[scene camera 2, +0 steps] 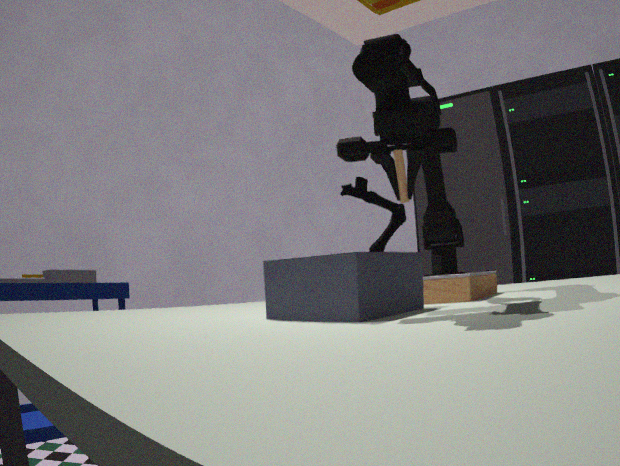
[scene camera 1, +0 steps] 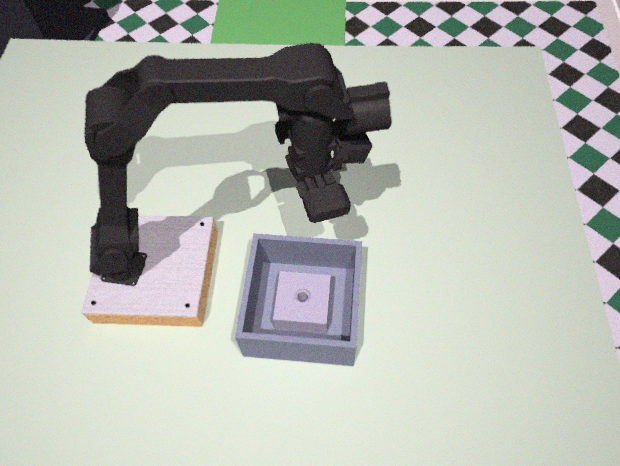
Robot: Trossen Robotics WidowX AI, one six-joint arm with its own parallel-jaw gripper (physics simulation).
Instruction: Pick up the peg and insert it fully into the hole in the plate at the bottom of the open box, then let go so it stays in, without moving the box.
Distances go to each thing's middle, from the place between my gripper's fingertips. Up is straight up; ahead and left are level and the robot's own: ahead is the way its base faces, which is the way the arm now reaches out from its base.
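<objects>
Grey-blue box [scene camera 1: 256, 336], 13 cm below my hand, 13 cm to the right of it, 1 cm ahead of it.
</objects>
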